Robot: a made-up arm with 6 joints.
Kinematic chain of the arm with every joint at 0, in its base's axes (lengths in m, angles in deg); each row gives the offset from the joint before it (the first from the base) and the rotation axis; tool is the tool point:
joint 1: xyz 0 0 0.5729 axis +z
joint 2: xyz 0.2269 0 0 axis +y
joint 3: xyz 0 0 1.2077 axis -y
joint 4: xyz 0 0 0.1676 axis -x
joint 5: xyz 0.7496 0 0 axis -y
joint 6: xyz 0.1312 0 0 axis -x
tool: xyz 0 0 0
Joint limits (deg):
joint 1: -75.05..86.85
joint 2: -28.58..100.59
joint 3: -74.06..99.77
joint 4: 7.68..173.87
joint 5: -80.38..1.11
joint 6: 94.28..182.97
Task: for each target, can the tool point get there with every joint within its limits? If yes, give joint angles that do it. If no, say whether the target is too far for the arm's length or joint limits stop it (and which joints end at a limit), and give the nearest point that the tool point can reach.
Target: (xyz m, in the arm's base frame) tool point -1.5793 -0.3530 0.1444
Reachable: no: joint limits stop it (at a limit: joint 1, joint 2, joint 3) | nearest point 0.0471 -0.6376 0.1164 | short by 1.651 m
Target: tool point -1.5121 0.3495 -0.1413
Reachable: no: joint limits stop it (at a limit: joint 1, joint 2, joint 5) | nearest point 0.0299 0.5892 -0.0024 | short by 1.567 m
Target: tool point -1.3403 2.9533 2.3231
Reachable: no: too far | nearest point 0.1064 1.9796 1.7331 | short by 1.841 m
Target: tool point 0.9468 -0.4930 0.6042
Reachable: yes | joints -24.50 40.64 -58.96 119.56 -29.37 160.40
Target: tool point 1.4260 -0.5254 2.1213
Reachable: yes | joints -18.40 27.96 44.35 151.62 -50.96 148.34
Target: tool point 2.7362 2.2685 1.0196
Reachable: no: too far | nearest point 1.7823 1.4776 0.8532 | short by 1.250 m
